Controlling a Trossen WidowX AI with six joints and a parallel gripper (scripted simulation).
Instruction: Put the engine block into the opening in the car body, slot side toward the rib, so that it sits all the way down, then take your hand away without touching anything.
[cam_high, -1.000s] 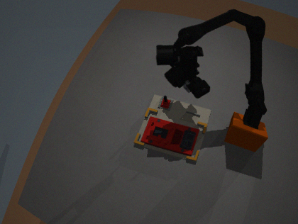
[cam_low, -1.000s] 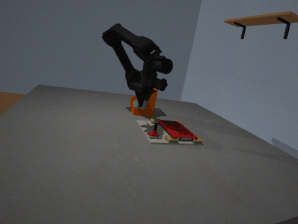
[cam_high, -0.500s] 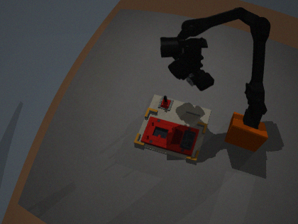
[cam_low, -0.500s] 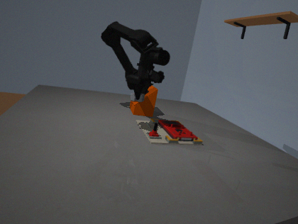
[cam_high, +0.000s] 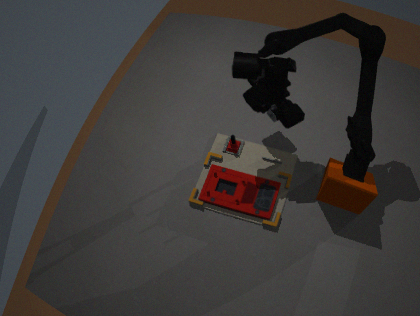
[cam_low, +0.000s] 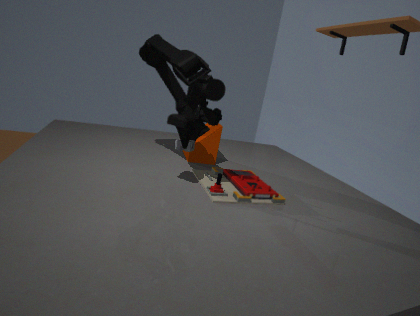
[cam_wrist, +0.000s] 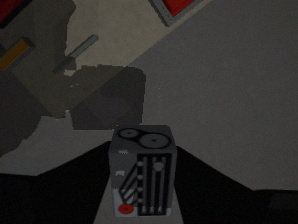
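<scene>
Right now the stand is 9 cm ahead of my gripper tip, 9 cm to the left of it and 7 cm below it. Also, from my gripper tip: grey engine block 1 cm to the right.
</scene>
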